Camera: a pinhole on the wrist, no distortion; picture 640 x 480 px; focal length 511.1 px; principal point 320.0 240.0 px. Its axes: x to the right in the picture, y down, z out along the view. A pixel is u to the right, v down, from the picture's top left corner.
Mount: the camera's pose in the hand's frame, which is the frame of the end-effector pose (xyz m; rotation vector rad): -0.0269 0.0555 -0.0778 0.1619 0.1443 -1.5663
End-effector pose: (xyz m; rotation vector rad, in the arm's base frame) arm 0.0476 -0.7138 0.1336 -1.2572 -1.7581 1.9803
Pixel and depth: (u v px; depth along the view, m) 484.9 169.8 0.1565
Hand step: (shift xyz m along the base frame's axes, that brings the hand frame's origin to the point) -0.0240 -0.0729 0.0392
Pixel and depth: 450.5 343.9 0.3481
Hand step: -0.2337 -0.1236 0.0519
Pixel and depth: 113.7 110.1 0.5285
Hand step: -0.1730 -0.4940 -0.1062
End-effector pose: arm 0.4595 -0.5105 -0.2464 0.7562 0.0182 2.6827
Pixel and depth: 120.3 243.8 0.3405
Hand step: 0.1261 -0.1452 0.2403
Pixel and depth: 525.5 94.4 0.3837
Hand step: 0.3039 0.0901 0.1405
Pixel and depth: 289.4 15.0 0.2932
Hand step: 0.2290 -0.0863 0.1031
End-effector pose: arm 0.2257 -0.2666 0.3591 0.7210 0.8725 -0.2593
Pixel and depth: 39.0 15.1 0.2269
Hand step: 0.0853 -0.0234 0.2346
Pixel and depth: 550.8 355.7 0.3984
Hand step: 0.1099 -0.3291 -0.0189
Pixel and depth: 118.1 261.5 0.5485
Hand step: 0.3767 -0.2183 0.2987
